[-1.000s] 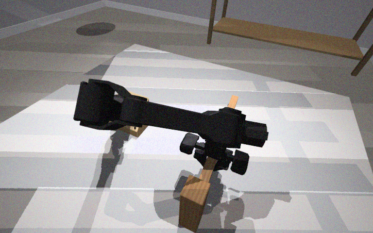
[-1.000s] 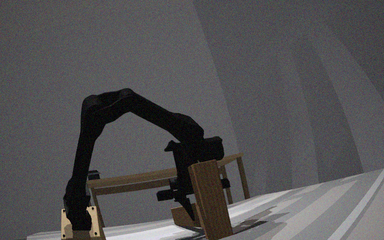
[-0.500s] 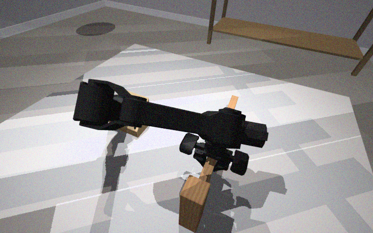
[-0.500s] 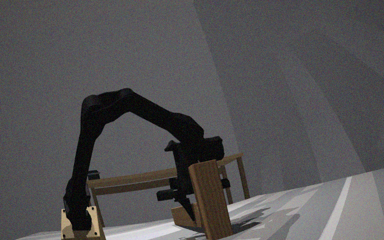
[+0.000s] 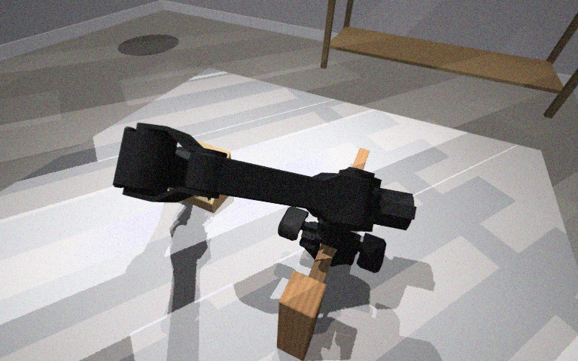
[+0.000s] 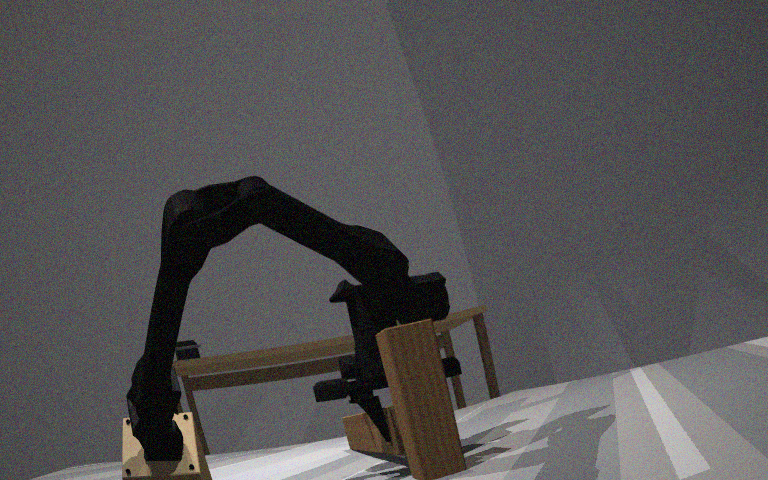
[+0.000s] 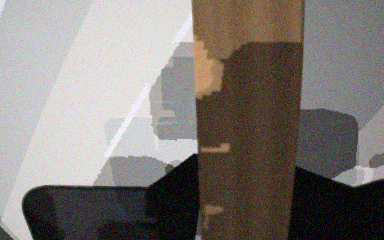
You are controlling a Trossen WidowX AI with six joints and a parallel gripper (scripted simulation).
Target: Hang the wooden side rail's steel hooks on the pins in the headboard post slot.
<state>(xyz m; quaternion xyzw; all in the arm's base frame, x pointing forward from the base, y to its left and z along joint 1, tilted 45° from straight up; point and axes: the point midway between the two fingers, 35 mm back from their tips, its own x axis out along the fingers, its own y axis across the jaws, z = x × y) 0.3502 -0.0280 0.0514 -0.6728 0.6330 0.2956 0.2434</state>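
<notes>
The wooden headboard post is 1 cm ahead of my gripper tip, 14 cm to the right of it and 4 cm above it.
</notes>
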